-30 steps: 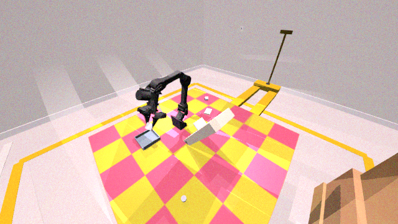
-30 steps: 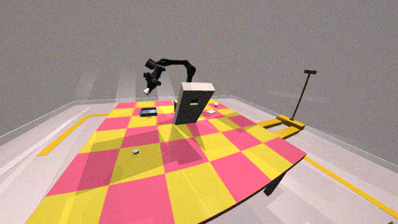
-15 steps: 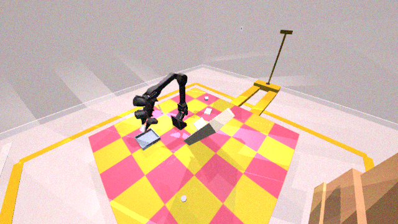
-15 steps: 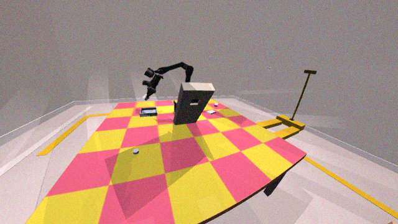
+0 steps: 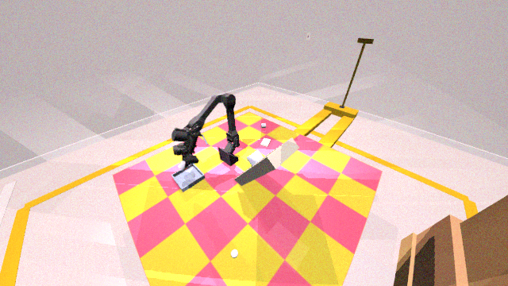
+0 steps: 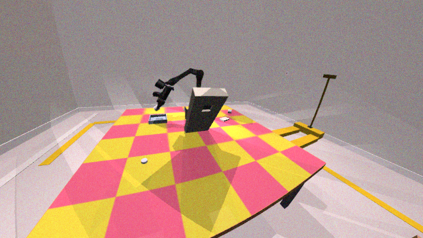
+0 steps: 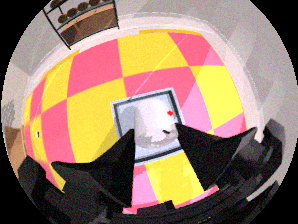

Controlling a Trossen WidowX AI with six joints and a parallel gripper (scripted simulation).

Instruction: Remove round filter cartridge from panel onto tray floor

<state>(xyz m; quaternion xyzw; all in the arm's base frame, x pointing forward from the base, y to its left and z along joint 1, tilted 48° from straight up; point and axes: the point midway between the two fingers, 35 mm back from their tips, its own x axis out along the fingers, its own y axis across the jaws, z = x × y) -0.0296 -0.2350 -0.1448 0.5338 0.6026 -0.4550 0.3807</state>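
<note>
The grey tray lies 11 cm below my gripper tip. The rest, counted from my gripper tip: flat white block (9 cm ahead, 62 cm to the left, 11 cm below); service panel (35 cm ahead, 30 cm to the left, 7 cm above); round filter cartridge (right at my gripper tip).
</note>
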